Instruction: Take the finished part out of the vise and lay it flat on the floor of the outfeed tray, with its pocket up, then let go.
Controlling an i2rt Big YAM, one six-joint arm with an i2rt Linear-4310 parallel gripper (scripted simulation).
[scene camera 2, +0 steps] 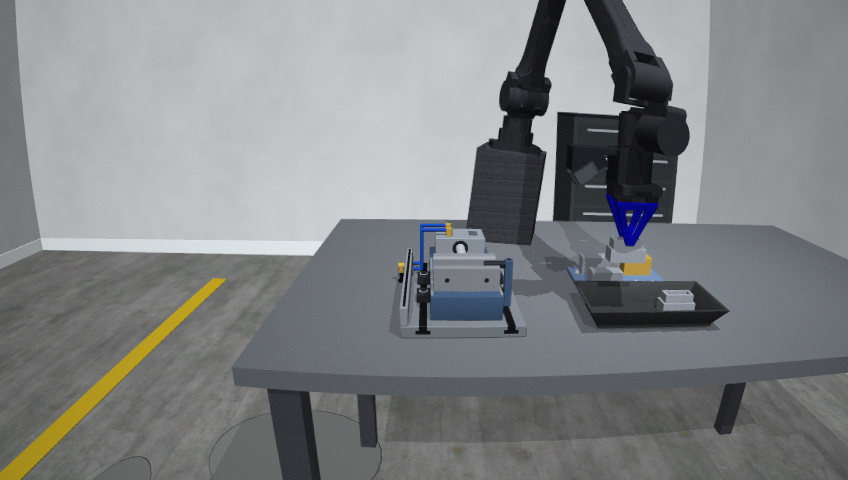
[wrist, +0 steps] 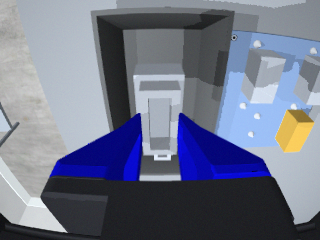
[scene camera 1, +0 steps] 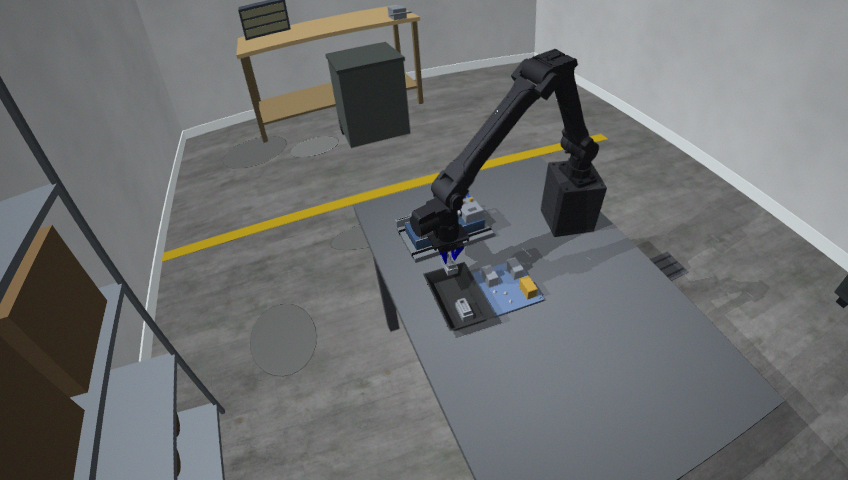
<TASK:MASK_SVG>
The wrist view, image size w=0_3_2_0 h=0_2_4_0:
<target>my gripper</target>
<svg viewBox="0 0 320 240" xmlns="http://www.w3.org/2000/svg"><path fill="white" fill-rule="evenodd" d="M0 213L0 240L320 240L320 211L309 222L294 224L294 216L276 179L271 176L264 160L198 126L183 113L179 113L177 134L182 181L139 181L143 138L141 113L137 113L118 129L56 162L40 198L68 233L13 224Z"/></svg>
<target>orange block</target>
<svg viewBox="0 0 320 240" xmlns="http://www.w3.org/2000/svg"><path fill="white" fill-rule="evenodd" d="M286 110L275 139L284 152L297 152L302 148L315 122L303 110Z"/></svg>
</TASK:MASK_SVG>
